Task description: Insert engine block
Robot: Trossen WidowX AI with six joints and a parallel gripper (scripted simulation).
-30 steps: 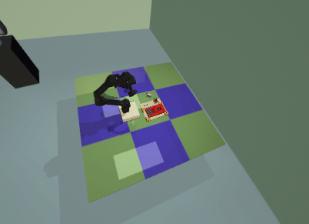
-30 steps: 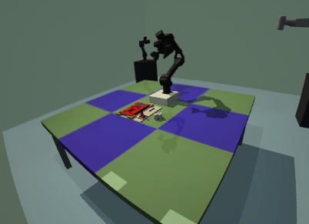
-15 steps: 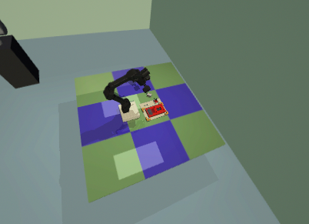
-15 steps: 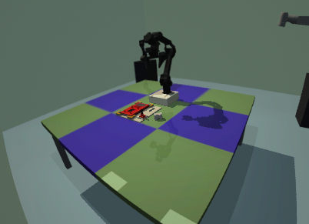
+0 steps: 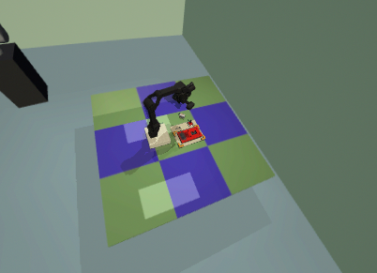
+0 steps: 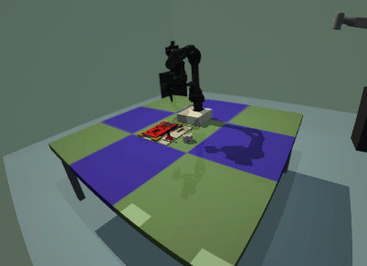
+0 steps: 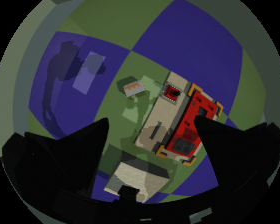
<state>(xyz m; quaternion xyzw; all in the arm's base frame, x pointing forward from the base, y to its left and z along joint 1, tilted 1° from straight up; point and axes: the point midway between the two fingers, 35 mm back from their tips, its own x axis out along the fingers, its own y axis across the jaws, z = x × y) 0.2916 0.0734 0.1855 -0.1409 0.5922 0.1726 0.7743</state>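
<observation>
Now: the engine block 200 mm below my gripper tip, 50 mm to the left of it and 30 mm ahead of it.
</observation>
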